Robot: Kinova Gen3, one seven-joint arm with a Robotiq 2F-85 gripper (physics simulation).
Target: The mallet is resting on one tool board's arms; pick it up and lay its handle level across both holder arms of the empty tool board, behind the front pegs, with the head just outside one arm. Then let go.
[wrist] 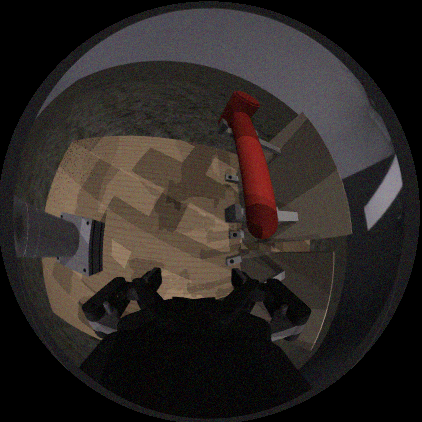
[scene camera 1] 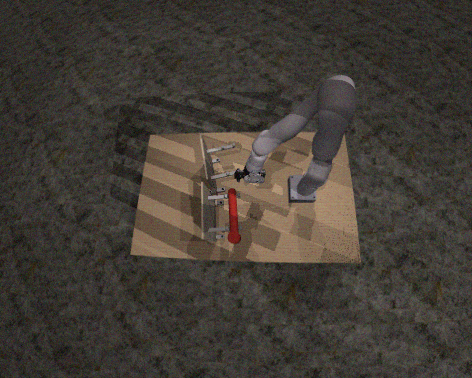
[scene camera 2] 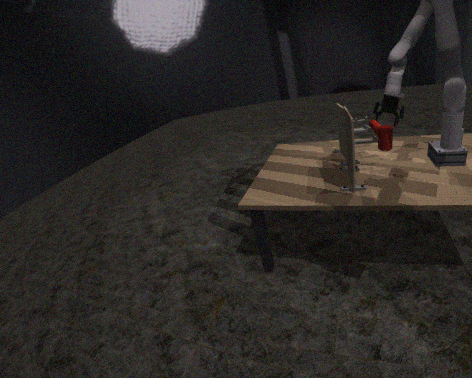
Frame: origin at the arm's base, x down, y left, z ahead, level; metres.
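Seen in the pictures: gripper, fingertip midpoint: (wrist: 195, 276) (scene camera 2: 386, 124); arm's base at its link origin: (wrist: 68, 238) (scene camera 1: 304, 188) (scene camera 2: 449, 146).
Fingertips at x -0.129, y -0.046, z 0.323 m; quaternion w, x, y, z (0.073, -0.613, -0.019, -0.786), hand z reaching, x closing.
Note:
Offsets run from my fingertips to a thing's top centre. "spot": to the spot under its first point. Level surfaces: height alone.
The red mallet {dx -0.076, dy +0.169, dz +0.089 m} (scene camera 1: 233, 215) (scene camera 2: 385, 138) (wrist: 256, 170) rests across both arms of the loaded tool board (scene camera 1: 209, 212) (scene camera 2: 346, 150) (wrist: 310, 190). Its head is outside the arm nearer scene camera 2, and its handle end lies by the other arm, towards the empty board. The empty tool board (scene camera 1: 206, 160) (wrist: 310, 295) stands beside the loaded one, with its two grey arms sticking out towards the robot. My gripper (scene camera 1: 240, 174) (scene camera 2: 388, 120) (wrist: 195, 276) is open and empty. It is past the handle end, near the tip of the empty board's nearer arm, and apart from the mallet.
The robot base (scene camera 1: 302, 190) (scene camera 2: 447, 155) (wrist: 82, 242) stands on the wooden table {dx +0.210 m} (scene camera 1: 330, 225) (scene camera 2: 300, 195) (wrist: 135, 185), across from the boards. Small metal feet {spot: dx +0.199, dy -0.042, dz +0.159 m} (wrist: 233, 261) stick out at the foot of the boards. A narrow gap separates the two boards.

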